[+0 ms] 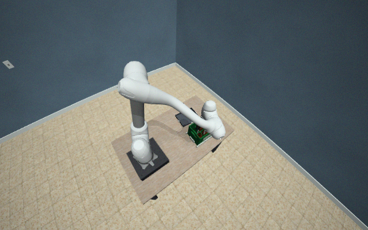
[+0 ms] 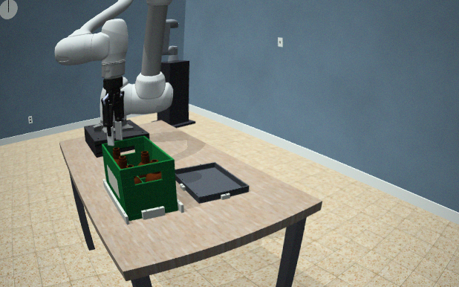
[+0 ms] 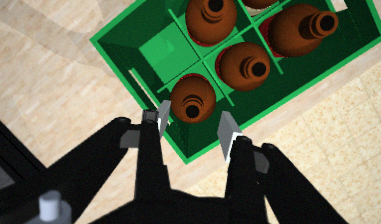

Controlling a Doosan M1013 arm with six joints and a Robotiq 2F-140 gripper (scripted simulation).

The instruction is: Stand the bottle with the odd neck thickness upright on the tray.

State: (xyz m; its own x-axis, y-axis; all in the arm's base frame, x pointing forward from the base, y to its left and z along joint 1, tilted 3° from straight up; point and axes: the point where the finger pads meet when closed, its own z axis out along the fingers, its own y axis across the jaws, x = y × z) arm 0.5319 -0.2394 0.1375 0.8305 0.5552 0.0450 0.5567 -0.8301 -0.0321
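Right now my hand is 100 mm short of the green crate, 30 mm to the right of it and 130 mm above it. The rest, counted from my hand: dark tray (150 mm ahead, 300 mm to the left, 200 mm below); brown bottle (190 mm ahead, 50 mm to the left, 130 mm below).
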